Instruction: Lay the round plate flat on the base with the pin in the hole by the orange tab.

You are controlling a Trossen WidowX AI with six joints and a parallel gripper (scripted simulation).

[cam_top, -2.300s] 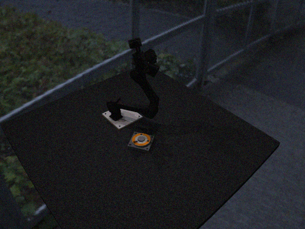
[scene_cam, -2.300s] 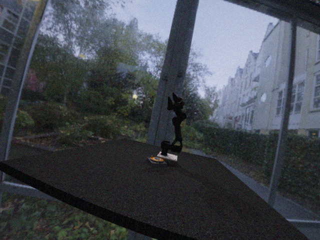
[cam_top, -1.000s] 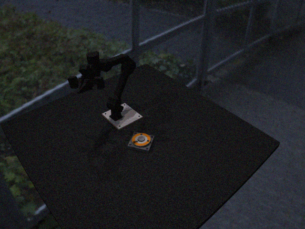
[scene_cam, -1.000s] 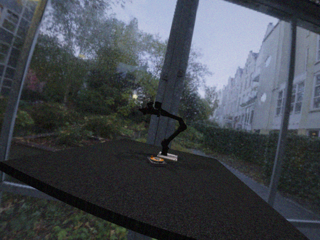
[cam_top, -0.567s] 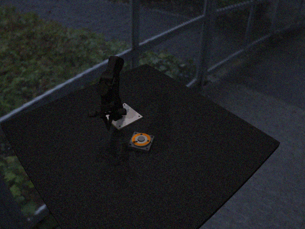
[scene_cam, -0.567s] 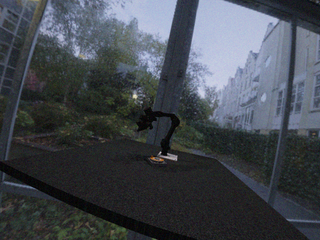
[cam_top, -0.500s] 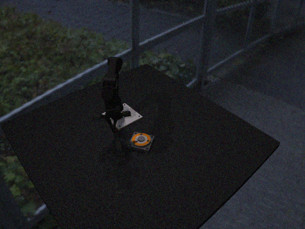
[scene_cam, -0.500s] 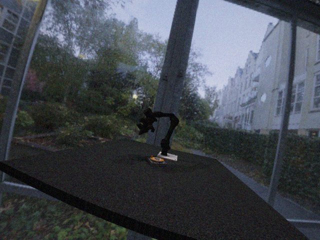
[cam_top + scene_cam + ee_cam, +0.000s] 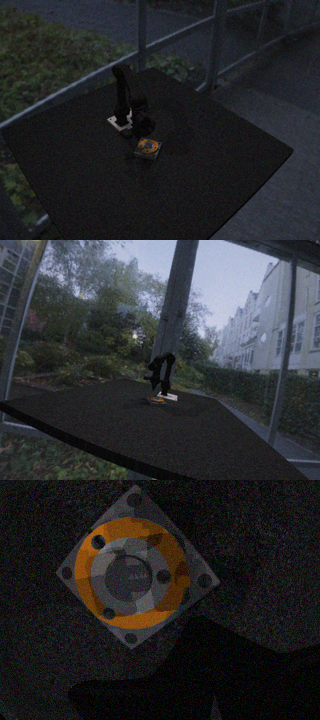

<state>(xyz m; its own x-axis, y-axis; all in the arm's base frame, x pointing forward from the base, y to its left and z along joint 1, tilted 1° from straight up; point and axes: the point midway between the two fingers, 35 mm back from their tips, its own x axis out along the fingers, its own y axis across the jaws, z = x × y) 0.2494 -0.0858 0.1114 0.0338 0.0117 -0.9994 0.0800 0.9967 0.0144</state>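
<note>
Right now my gripper tip is 20 mm short of the square grey base, 50 mm to the right of it and 70 mm above it.
</note>
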